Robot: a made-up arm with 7 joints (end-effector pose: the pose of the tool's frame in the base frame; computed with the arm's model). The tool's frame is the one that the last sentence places.
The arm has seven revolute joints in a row. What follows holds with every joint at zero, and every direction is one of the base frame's. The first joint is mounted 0.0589 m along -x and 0.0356 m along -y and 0.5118 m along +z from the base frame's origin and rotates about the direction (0.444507, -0.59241, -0.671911). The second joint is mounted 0.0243 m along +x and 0.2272 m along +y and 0.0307 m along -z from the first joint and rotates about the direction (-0.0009, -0.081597, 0.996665). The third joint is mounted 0.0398 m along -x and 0.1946 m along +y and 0.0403 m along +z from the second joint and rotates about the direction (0.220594, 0.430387, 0.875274). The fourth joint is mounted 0.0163 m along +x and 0.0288 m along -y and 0.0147 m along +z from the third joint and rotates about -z. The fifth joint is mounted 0.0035 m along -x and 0.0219 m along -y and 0.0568 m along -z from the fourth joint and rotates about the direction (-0.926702, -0.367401, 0.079). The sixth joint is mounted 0.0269 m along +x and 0.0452 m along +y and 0.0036 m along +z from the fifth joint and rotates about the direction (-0.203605, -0.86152, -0.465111). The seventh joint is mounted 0.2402 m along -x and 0.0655 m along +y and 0.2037 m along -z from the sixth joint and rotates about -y. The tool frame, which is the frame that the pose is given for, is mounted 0.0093 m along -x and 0.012 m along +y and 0.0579 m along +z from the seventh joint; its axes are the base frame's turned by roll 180, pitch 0 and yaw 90 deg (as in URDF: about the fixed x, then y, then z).
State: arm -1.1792 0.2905 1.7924 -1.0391 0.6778 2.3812 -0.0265
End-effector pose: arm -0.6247 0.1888 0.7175 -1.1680 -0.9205 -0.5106
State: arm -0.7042 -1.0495 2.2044 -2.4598 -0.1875 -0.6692 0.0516
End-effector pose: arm -0.0352 0.4501 0.0894 2.5821 -0.8663 -0.9035
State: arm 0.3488 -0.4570 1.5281 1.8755 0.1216 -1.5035 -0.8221
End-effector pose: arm 0.0699 0.4031 0.7958 -0.2658 -0.5235 0.4474
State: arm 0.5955 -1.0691 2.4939 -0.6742 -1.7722 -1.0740 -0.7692
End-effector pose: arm 0.4355 0.1407 0.5302 2.5305 -0.5253 0.7694
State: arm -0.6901 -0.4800 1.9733 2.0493 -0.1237 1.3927 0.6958
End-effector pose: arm -0.4344 0.1970 0.1261 0.8875 1.2372 -0.3203
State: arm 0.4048 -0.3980 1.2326 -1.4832 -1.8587 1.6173 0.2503
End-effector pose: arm -0.1659 0.3077 0.6959 -1.1640 -1.9620 -0.1822
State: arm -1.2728 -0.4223 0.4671 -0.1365 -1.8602 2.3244 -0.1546
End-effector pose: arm -0.5294 0.2887 0.1485 2.3181 0.6632 -1.1889
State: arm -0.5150 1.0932 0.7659 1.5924 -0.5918 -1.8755 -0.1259
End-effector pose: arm -0.1630 0.0537 0.6767 0.3072 -0.8611 1.1312
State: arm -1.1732 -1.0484 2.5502 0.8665 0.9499 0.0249 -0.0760
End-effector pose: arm -0.3804 -0.0037 0.4442 0.1480 -2.3798 1.3797
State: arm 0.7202 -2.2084 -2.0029 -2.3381 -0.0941 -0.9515 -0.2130
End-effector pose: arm 0.2765 0.0893 0.8580 -1.1860 0.1114 -0.3182
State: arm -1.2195 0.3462 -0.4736 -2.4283 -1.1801 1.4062 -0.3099
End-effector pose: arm -0.4235 -0.1279 0.5941 0.5842 -2.0252 1.1453
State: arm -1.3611 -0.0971 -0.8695 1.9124 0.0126 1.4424 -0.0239
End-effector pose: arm -0.3139 -0.1585 0.3910 0.9798 -0.7706 0.0421
